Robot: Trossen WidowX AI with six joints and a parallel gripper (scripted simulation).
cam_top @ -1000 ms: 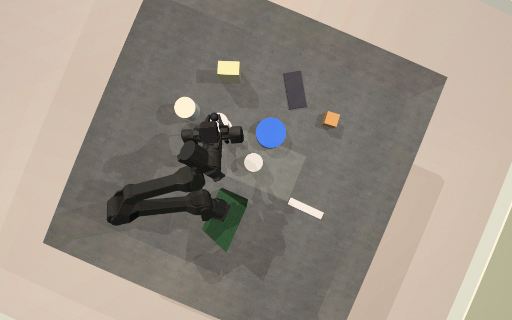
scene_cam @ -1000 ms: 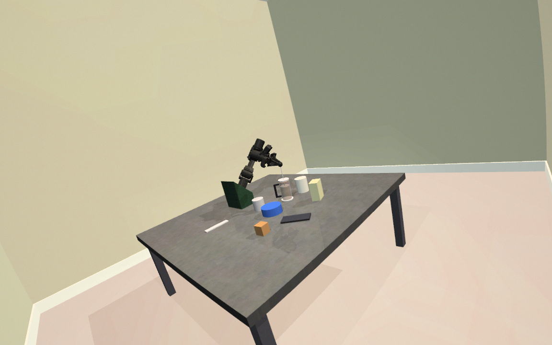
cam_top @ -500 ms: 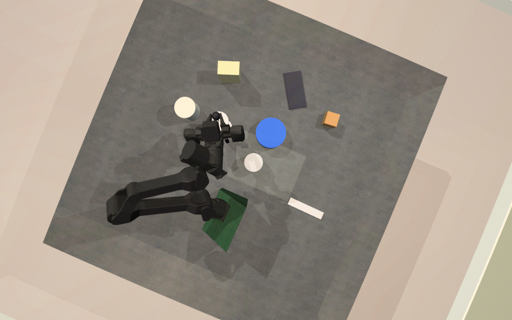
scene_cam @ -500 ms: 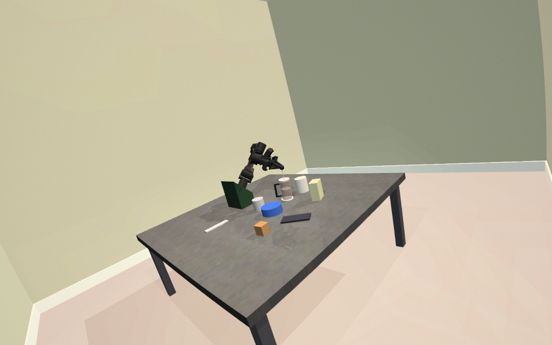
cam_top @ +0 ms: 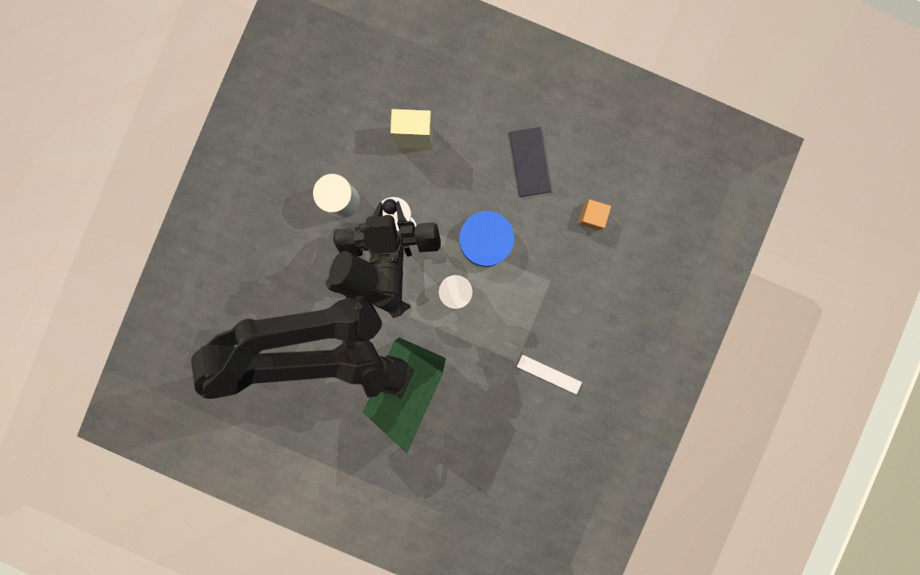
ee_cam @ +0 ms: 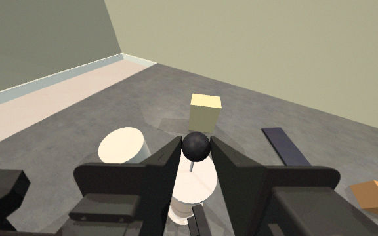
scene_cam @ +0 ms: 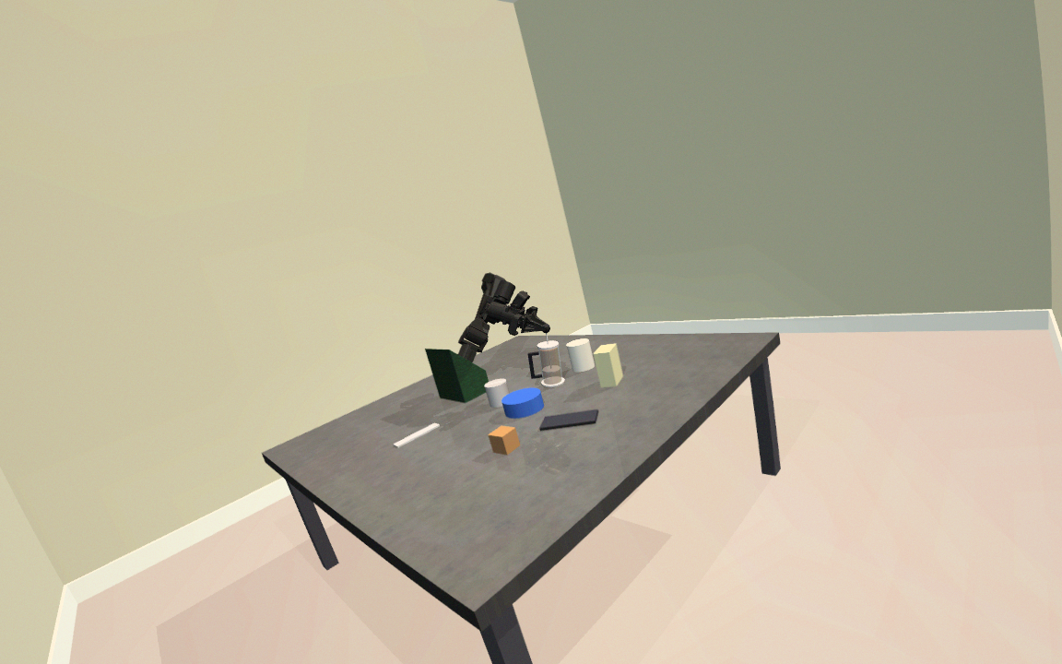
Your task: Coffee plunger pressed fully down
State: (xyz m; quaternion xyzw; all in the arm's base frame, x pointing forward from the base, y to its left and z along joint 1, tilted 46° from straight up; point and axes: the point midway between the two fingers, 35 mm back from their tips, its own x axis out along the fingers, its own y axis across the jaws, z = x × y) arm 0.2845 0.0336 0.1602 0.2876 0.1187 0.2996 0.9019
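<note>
My gripper tip is now 3 cm past the coffee press, 2 cm to the left of it and 9 cm above it. From my gripper tip the other things lie so: dark flat slab (24 cm ahead, 21 cm to the right, 19 cm below); pale yellow block (18 cm ahead, 5 cm to the left, 14 cm below).
</note>
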